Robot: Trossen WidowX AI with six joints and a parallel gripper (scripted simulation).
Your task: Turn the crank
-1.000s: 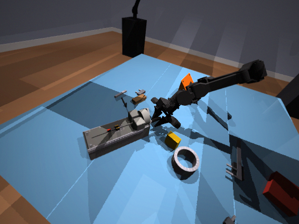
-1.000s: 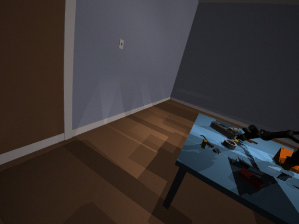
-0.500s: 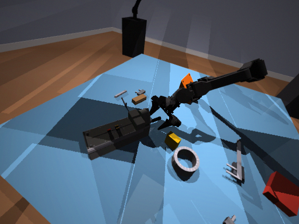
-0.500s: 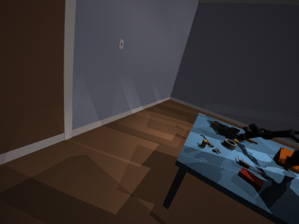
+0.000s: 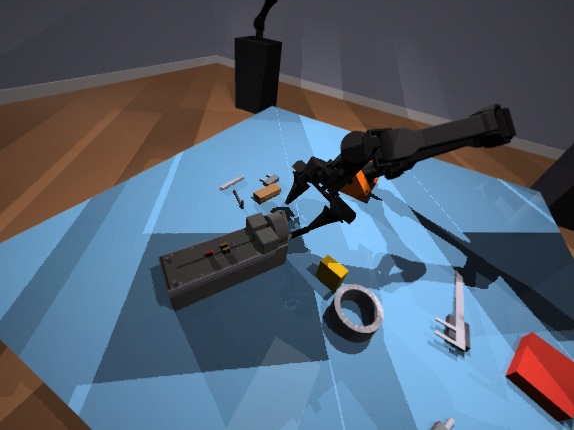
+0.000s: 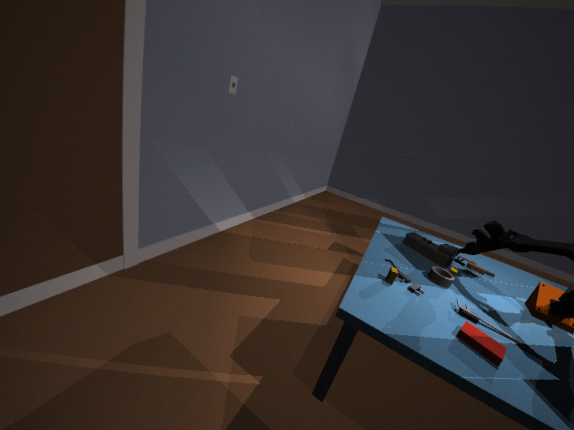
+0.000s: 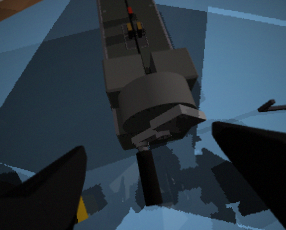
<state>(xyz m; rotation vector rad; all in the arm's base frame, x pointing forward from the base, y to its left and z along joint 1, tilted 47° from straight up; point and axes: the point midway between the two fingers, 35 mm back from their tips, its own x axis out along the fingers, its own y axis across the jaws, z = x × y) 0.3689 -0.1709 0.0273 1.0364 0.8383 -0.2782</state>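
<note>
Now: the dark crank handle 60 mm below my gripper tip, 10 mm to the left of it and 10 mm behind it. From my gripper tip the other things lie so: yellow block 120 mm to the left, 100 mm below, 30 mm ahead; red pointer 150 mm ahead, 120 mm to the right, 50 mm below; brown block 160 mm behind, 150 mm to the right, 120 mm below.
</note>
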